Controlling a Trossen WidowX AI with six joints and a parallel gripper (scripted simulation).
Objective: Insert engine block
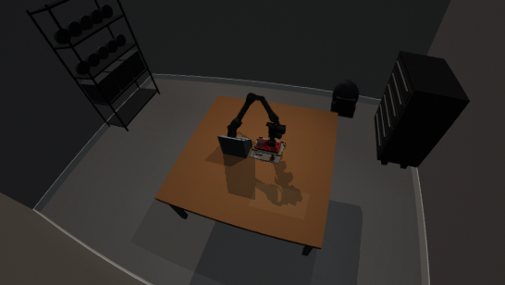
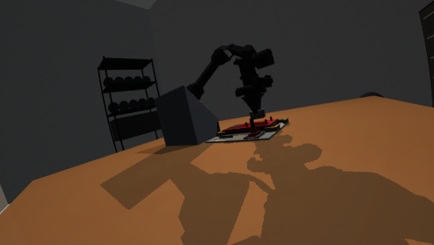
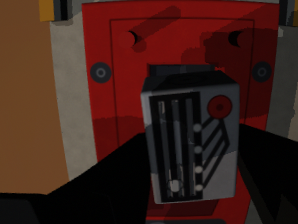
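My gripper tip is 3 cm past the grey baseplate, 2 cm to the left of it and 5 cm above it. From my gripper tip the other things lie so: grey engine block 1 cm below.
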